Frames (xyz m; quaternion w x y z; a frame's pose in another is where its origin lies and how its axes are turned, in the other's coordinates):
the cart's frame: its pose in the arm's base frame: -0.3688 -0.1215 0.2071 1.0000 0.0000 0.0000 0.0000
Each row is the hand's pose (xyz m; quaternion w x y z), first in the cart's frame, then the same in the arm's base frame.
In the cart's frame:
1: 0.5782 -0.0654 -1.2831 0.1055 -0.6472 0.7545 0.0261
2: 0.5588 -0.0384 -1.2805 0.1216 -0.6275 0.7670 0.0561
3: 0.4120 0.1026 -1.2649 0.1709 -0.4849 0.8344 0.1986
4: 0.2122 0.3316 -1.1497 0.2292 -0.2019 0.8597 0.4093
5: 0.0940 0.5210 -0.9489 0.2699 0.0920 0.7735 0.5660
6: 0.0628 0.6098 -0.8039 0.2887 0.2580 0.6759 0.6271
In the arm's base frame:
1: 0.2094 -0.1869 -1.0760 0.1055 -0.6472 0.7545 0.0261
2: 0.1900 -0.1599 -1.0734 0.1216 -0.6275 0.7670 0.0561
3: 0.0432 -0.0189 -1.0578 0.1709 -0.4849 0.8344 0.1986
4: -0.1566 0.2101 -0.9426 0.2292 -0.2019 0.8597 0.4093
5: -0.2748 0.3995 -0.7418 0.2699 0.0920 0.7735 0.5660
6: -0.3060 0.4883 -0.5968 0.2887 0.2580 0.6759 0.6271

